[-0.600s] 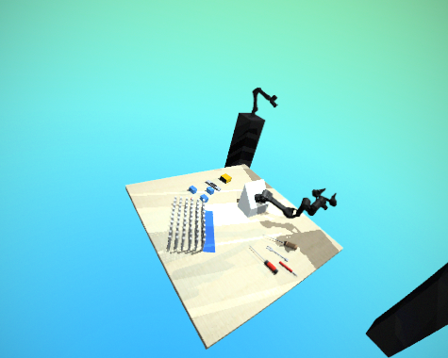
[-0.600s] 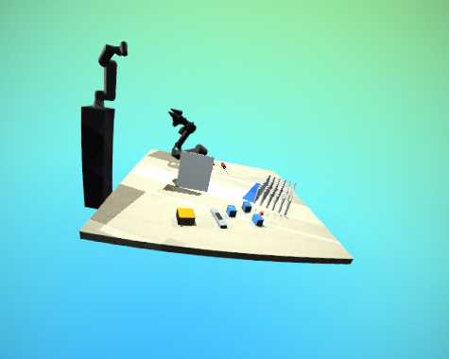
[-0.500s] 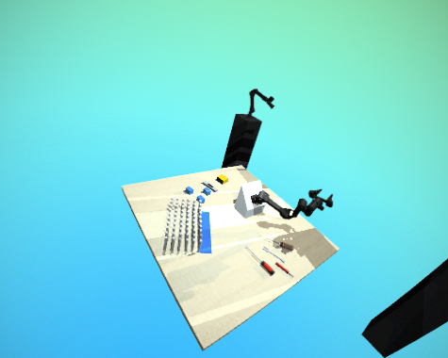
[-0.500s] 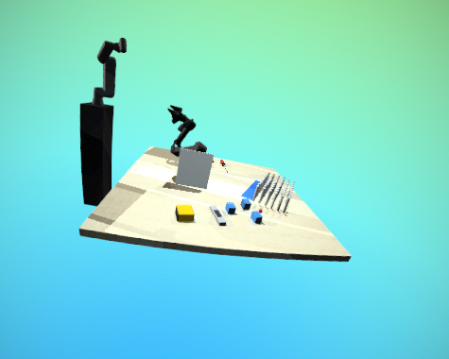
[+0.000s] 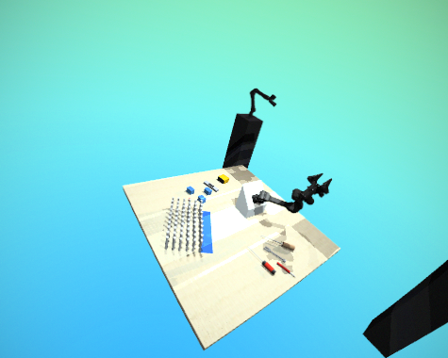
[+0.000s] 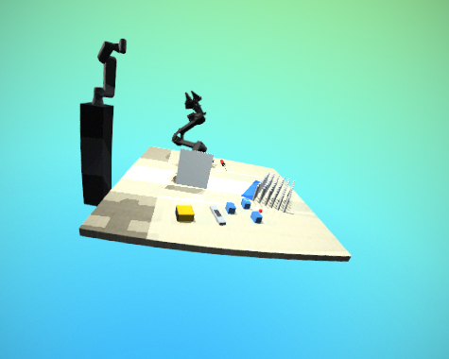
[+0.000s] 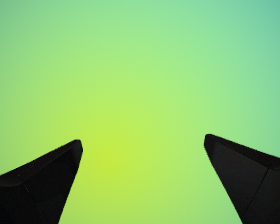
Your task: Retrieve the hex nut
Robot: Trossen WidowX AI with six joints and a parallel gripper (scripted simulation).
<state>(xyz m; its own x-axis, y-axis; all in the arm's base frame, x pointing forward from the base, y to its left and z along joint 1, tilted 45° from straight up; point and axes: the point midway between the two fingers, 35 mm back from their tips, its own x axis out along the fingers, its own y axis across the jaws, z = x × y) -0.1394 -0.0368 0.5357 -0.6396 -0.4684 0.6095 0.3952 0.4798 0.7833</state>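
The grey forked tool lies 570 mm below my gripper tip, 280 mm ahead of it and 70 mm to the left of it. Also, from my gripper tip: blue taped strip: 620 mm ahead, 570 mm below, 330 mm to the right; wooden-handled tool: 560 mm below, 200 mm ahead, 20 mm to the right; red tool: 570 mm below, 300 mm ahead, 220 mm to the left.
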